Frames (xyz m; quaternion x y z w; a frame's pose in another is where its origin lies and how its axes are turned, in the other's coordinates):
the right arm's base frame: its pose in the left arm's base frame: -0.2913 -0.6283 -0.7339 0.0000 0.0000 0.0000 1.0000
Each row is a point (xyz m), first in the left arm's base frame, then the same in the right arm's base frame.
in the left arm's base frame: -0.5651 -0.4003 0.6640
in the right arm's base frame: -0.2738 0.2280 1.3979
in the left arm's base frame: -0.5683 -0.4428 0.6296
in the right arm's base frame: -0.2770 0.1855 1.3635
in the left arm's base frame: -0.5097 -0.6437 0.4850
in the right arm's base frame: -0.2184 -0.0154 1.2189
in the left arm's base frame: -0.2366 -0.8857 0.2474
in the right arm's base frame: 0.0547 -0.2574 0.9813
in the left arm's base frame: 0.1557 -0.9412 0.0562
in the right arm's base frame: 0.4470 -0.3129 0.7901
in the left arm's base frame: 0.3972 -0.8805 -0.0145
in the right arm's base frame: 0.6885 -0.2522 0.7194
